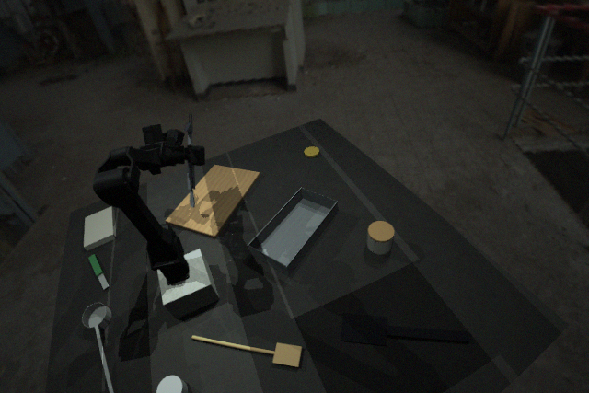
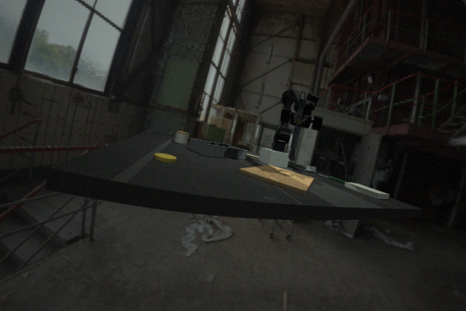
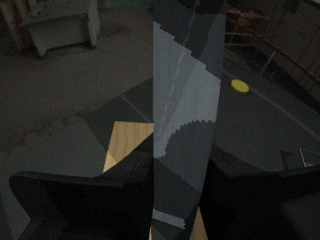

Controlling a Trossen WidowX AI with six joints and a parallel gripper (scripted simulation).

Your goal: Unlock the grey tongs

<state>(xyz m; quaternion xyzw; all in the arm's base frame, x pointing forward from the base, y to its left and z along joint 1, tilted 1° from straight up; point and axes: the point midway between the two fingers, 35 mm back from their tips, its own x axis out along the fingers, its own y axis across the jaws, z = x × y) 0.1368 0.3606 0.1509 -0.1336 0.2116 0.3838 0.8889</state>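
My gripper tip is 220 mm above the wooden board and 10 mm to the left of it. The rest, counted from my gripper tip: grey block (480 mm behind, 220 mm below, 40 mm to the left); then yellow disc (470 mm ahead, 220 mm below, 60 mm to the left); then roasting tin (330 mm to the right, 230 mm ahead, 200 mm below).
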